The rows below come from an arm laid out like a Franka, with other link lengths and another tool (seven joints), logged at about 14 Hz.
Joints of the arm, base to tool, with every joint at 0 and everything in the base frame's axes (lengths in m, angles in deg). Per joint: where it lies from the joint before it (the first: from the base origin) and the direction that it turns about. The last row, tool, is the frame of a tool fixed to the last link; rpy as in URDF.
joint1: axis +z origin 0 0 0.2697
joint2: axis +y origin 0 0 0
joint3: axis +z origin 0 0 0.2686
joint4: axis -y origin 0.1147 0 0
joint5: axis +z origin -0.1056 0 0.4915
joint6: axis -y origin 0 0 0
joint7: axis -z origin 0.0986 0 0
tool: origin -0.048 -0.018 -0.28 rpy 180 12 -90.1
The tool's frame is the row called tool.
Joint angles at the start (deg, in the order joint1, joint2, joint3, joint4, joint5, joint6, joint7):
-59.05, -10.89, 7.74, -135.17, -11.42, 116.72, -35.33
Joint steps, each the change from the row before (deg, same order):
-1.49, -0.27, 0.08, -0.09, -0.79, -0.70, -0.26
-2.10, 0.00, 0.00, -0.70, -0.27, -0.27, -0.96
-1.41, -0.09, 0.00, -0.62, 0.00, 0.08, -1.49
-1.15, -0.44, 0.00, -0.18, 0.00, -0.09, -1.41
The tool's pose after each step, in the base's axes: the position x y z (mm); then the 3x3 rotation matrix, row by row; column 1 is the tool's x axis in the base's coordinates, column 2 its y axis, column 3 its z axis. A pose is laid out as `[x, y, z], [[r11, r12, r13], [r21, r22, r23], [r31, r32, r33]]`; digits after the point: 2 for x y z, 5 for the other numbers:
[266.49, -505.99, 93.23], [[-0.23483, -0.94983, -0.20659], [-0.96354, 0.19941, 0.17841], [-0.12826, 0.24096, -0.96202]]
[242.89, -511.44, 87.36], [[-0.25498, -0.94245, -0.21625], [-0.95682, 0.21364, 0.19714], [-0.13959, 0.25718, -0.95623]]
[227.85, -514.97, 82.86], [[-0.25520, -0.94138, -0.22062], [-0.95498, 0.20971, 0.20987], [-0.15130, 0.26424, -0.95251]]
[217.10, -520.40, 85.54], [[-0.25200, -0.94226, -0.22056], [-0.95526, 0.20575, 0.21246], [-0.15482, 0.26423, -0.95195]]

